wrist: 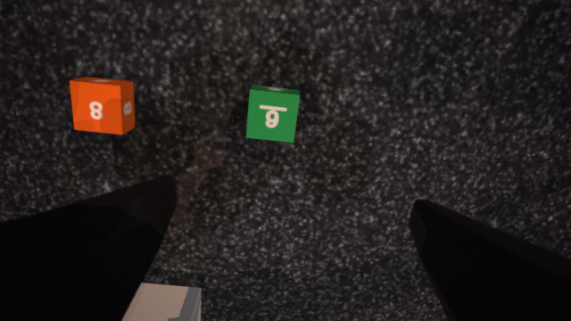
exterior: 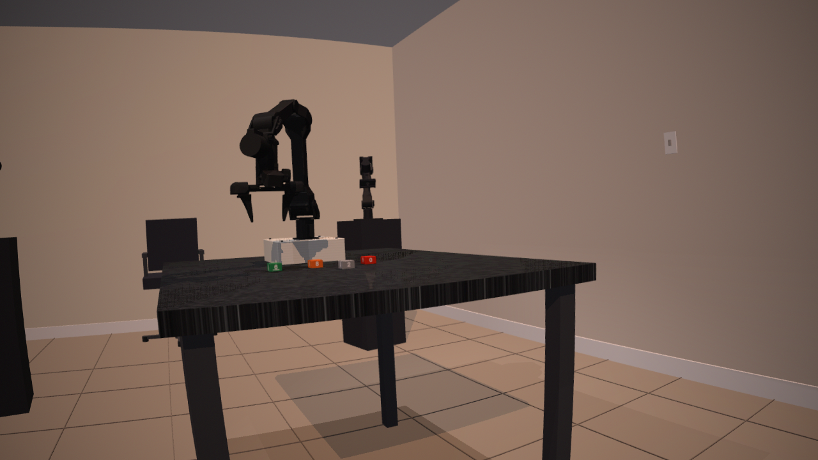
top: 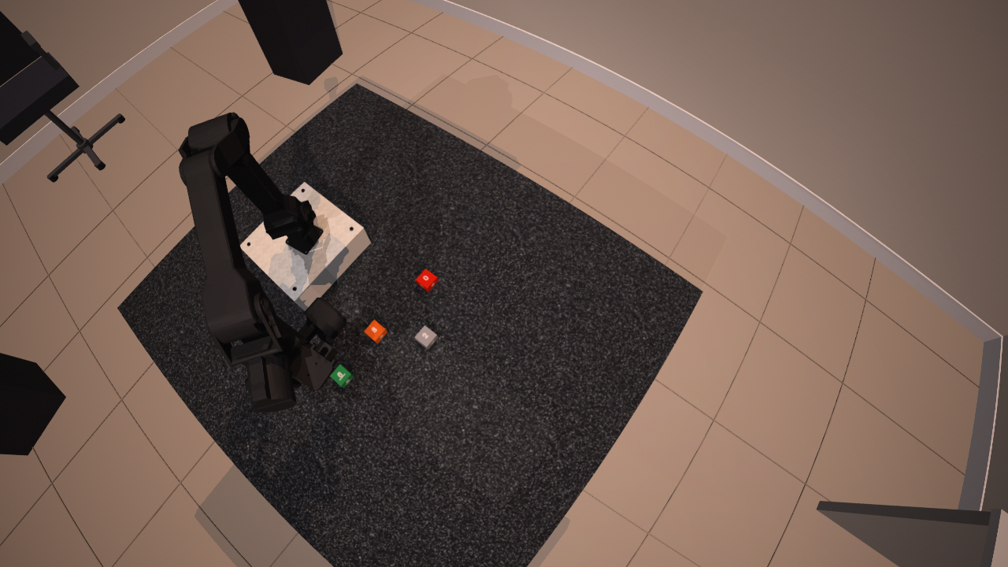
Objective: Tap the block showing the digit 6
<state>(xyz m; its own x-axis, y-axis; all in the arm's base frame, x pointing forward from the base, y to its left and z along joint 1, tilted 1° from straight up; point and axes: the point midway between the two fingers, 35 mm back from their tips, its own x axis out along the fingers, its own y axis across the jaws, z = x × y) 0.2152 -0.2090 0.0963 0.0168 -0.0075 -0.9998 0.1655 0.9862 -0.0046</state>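
Now: the green block 10 mm ahead of my gripper tip, 10 mm to the left of it and 110 mm below it.
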